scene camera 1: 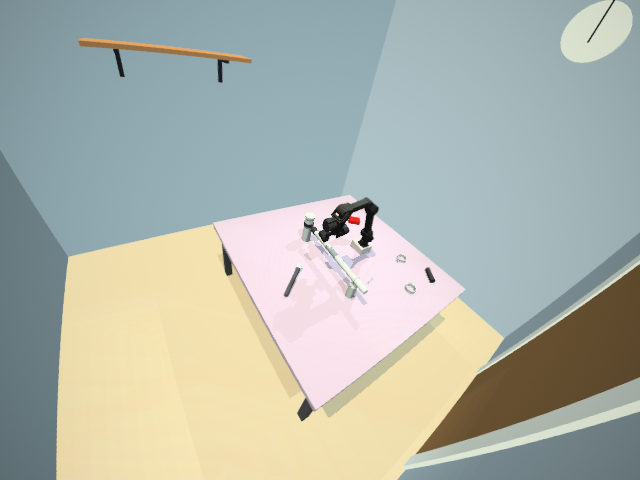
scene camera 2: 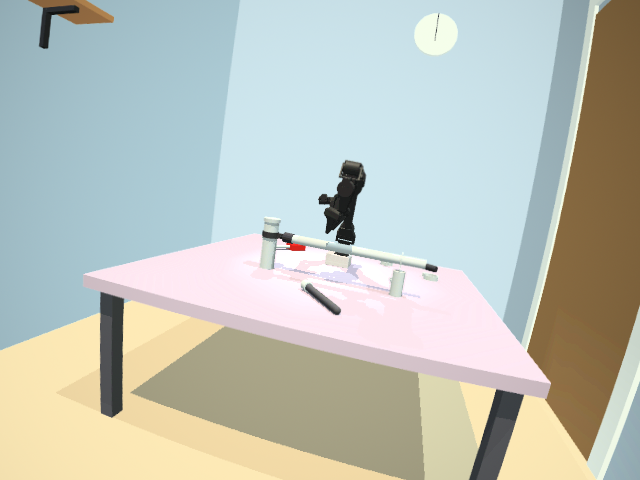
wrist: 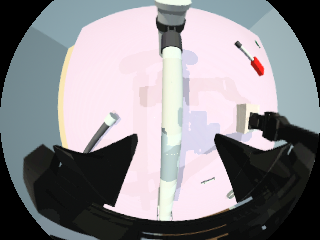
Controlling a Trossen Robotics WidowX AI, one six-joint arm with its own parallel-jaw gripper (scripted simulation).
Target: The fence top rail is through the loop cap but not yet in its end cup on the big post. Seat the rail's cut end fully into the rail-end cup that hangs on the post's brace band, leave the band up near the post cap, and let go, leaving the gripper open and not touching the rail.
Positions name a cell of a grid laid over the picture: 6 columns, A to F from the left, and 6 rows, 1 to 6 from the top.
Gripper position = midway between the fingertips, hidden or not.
Observation:
My gripper (scene camera 2: D3) is open, holding nothing. Also in view: a pale top rail (wrist: D3).
My gripper is seen too in the wrist view (wrist: D4).

